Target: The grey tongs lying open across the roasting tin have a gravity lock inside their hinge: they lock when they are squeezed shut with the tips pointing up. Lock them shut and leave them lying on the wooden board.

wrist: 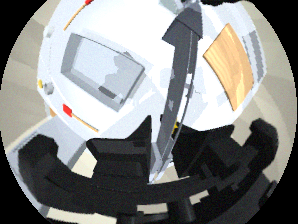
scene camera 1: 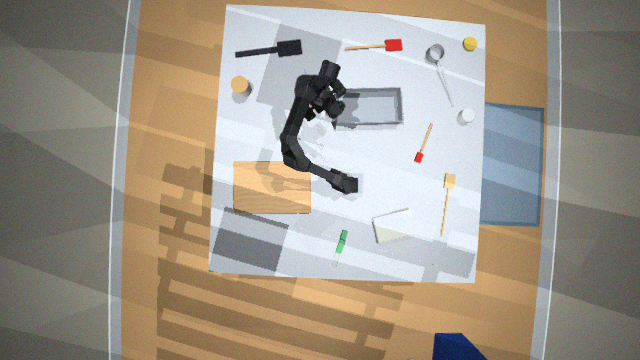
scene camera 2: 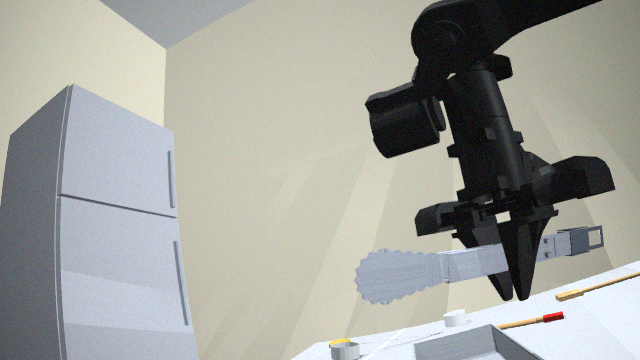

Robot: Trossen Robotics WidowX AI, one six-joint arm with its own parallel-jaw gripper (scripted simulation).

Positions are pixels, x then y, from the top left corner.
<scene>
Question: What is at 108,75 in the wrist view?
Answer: A roasting tin.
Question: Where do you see a white block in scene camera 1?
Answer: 398,224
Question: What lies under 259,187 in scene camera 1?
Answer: A wooden board.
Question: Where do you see a roasting tin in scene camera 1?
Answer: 372,105
</scene>
